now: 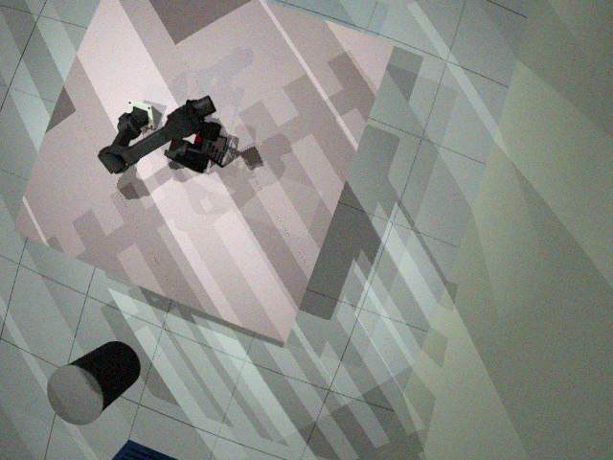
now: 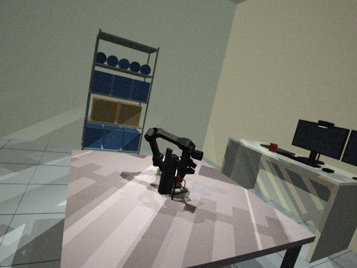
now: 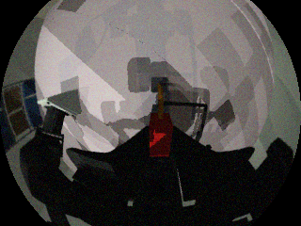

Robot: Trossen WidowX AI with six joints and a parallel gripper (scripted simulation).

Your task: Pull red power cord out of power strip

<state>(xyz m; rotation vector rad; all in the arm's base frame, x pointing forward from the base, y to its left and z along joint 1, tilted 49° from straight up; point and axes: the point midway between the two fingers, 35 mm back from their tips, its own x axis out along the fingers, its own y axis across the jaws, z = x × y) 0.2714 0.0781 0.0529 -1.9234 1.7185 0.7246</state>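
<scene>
Right now the red plug is 1 cm ahead of my gripper tip and 3 cm to the right of it.
</scene>
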